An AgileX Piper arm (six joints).
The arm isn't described. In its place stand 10 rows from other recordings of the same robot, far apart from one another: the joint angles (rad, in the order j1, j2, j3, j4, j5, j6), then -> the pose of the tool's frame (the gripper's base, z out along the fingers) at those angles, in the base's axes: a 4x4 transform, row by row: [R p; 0 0 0 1], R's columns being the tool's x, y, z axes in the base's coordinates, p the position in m.
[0.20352, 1.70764, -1.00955, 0.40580, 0.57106, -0.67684] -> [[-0.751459 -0.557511 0.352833 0.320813], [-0.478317 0.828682 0.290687 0.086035], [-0.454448 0.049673 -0.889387 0.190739], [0 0 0 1]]
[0.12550, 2.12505, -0.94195, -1.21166, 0.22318, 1.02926] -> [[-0.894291 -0.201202 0.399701 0.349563], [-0.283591 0.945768 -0.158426 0.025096], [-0.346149 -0.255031 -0.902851 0.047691], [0 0 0 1]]
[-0.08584, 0.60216, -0.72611, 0.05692, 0.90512, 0.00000] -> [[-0.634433 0.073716 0.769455 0.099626], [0.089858 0.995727 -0.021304 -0.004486], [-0.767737 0.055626 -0.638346 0.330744], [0 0 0 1]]
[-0.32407, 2.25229, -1.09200, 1.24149, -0.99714, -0.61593] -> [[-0.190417 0.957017 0.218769 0.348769], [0.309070 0.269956 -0.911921 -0.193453], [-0.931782 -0.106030 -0.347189 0.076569], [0 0 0 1]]
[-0.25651, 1.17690, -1.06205, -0.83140, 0.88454, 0.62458] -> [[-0.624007 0.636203 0.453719 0.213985], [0.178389 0.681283 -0.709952 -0.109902], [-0.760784 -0.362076 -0.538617 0.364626], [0 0 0 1]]
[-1.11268, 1.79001, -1.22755, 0.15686, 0.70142, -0.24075] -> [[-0.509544 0.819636 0.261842 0.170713], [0.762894 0.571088 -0.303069 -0.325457], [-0.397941 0.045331 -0.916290 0.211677], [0 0 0 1]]
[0.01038, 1.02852, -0.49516, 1.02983, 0.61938, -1.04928] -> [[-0.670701 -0.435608 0.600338 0.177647], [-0.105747 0.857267 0.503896 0.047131], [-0.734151 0.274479 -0.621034 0.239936], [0 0 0 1]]
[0.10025, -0.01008, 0.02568, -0.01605, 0.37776, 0.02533] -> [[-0.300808 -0.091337 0.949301 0.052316], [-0.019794 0.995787 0.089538 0.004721], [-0.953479 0.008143 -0.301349 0.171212], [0 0 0 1]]
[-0.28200, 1.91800, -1.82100, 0.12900, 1.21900, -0.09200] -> [[-0.914201 0.194008 0.355804 0.400594], [0.215966 0.976138 0.022646 -0.104619], [-0.342921 0.097545 -0.934286 0.309917], [0 0 0 1]]
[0.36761, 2.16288, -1.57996, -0.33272, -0.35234, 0.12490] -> [[-0.060695 -0.480840 0.874705 0.472166], [-0.223140 0.860679 0.457646 0.192830], [-0.972895 -0.167405 -0.159533 0.221328], [0 0 0 1]]
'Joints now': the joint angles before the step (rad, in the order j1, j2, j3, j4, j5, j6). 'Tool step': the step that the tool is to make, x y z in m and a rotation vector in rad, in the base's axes. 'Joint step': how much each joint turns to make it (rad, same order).
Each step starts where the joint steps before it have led.
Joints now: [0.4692, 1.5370, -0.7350, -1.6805, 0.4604, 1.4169]
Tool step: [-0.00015, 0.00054, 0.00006, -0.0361, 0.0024, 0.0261]
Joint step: [0.0018, 0.0000, 0.0000, -0.0019, 0.0000, -0.0419]
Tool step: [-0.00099, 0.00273, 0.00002, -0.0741, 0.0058, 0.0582]
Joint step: [0.0098, 0.0000, 0.0000, 0.0000, 0.0005, -0.0886]
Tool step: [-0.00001, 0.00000, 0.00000, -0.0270, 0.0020, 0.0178]
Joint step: [0.0000, 0.0000, 0.0001, -0.0002, 0.0001, -0.0322]
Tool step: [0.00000, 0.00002, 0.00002, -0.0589, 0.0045, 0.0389]
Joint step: [0.0001, 0.0000, -0.0001, 0.0001, 0.0000, -0.0708]
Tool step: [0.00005, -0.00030, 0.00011, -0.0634, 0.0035, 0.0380]
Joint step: [0.0000, 0.0000, 0.0000, 0.0000, 0.0034, -0.0739]
